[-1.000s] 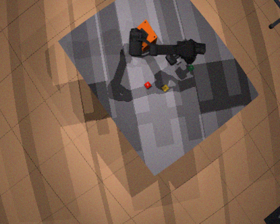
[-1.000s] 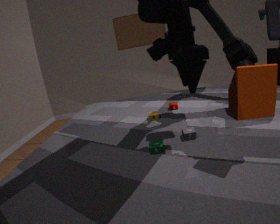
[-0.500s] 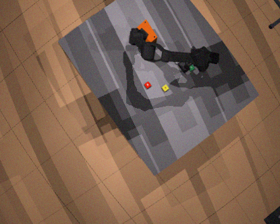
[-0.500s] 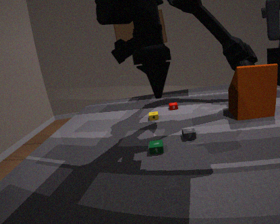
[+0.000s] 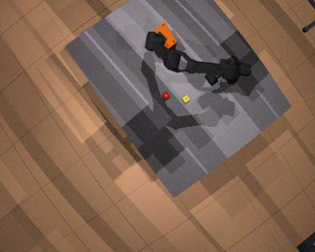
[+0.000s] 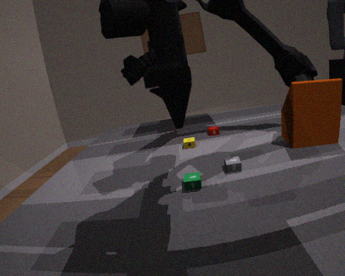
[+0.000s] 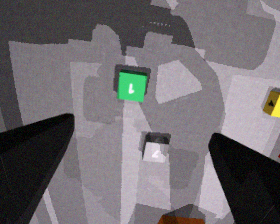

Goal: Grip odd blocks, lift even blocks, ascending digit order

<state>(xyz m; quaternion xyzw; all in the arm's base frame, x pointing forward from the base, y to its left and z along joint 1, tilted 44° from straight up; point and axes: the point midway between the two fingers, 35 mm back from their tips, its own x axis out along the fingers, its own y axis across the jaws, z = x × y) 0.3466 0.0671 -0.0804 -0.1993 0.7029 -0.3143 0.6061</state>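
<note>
Right now the green block is 10 mm to the left of my gripper tip and 120 mm below it. Also, from my gripper tip: grey block 100 mm behind, 30 mm to the right, 120 mm below; red block 100 mm behind, 270 mm to the right, 120 mm below; yellow block 20 mm behind, 200 mm to the right, 120 mm below.
</note>
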